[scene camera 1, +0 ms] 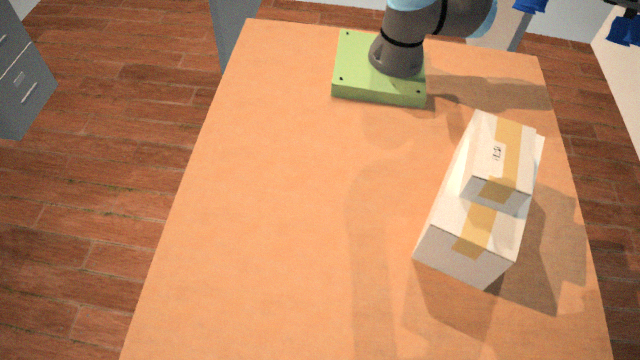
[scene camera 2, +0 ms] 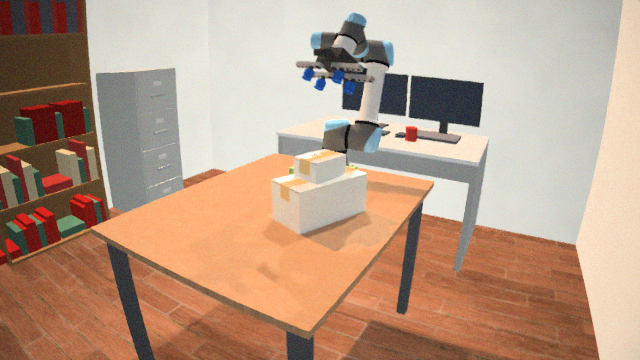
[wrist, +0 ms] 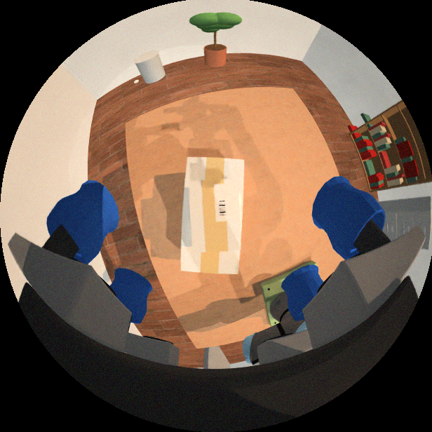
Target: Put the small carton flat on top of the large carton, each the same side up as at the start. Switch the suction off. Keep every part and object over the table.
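Where they show: hand at its tool point: (scene camera 1: 576, 26) (scene camera 2: 326, 85); arm's base at its link origin: (scene camera 1: 395, 59).
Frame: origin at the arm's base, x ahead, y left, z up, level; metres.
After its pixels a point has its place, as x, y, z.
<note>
The small carton (scene camera 1: 485, 162) @[0.460, 0.175, 0.188] (scene camera 2: 328, 168) @[0.444, 0.263, 0.156] (wrist: 222, 207) is white with tan tape and a barcode label on its upward face. It lies flat on top of the large carton (scene camera 1: 462, 261) @[0.578, 0.189, 0.041] (scene camera 2: 333, 204) @[0.454, 0.294, 0.036] (wrist: 192, 261), nearer the end toward the arm's base. The large carton is white with tan tape and sits flat on the table. My gripper (scene camera 2: 329, 80) @[0.395, 0.216, 0.430] (wrist: 217, 255) hangs high above both cartons, its four blue suction cups touching nothing. It is open and holds nothing. Parts of two cups show at the top right in scene camera 1.
The table (scene camera 1: 275, 200) @[0.495, -0.194, -0.034] (scene camera 2: 210, 235) @[0.783, 0.032, -0.034] (wrist: 300, 150) bears the cartons and the arm's green base plate (scene camera 1: 352, 57) @[0.033, -0.114, 0.006] (wrist: 265, 290). A desk (scene camera 2: 320, 127) with monitors and a red mug (scene camera 2: 411, 133) stands behind. A cabinet (scene camera 2: 117, 140) and a bookshelf (scene camera 2: 45, 90) stand at the left in scene camera 2.
</note>
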